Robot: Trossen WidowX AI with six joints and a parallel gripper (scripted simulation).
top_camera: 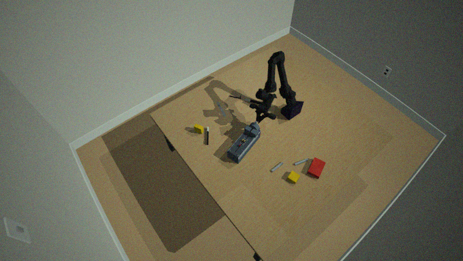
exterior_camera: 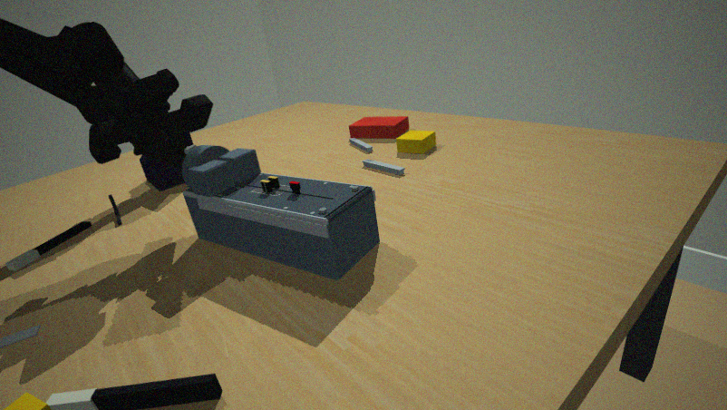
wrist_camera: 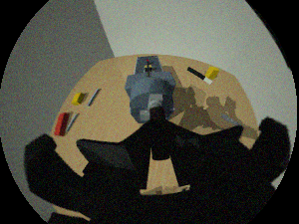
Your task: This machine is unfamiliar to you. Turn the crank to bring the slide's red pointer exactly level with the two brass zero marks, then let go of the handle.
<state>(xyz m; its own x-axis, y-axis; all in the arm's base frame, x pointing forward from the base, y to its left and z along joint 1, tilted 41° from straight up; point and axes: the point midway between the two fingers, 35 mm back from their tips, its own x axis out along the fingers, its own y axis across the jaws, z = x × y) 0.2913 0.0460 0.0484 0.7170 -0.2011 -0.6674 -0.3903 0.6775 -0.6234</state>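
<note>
Now: the red pointer 190 mm ahead of my gripper tip, 90 mm to the left of it and 10 mm below it. The rest, counted from my gripper tip: red block 450 mm to the left, 170 mm behind, 80 mm below; dark crank handle 20 mm behind, 20 mm above, 10 mm to the right; grey bar 300 mm to the right, 120 mm ahead, 100 mm below.
</note>
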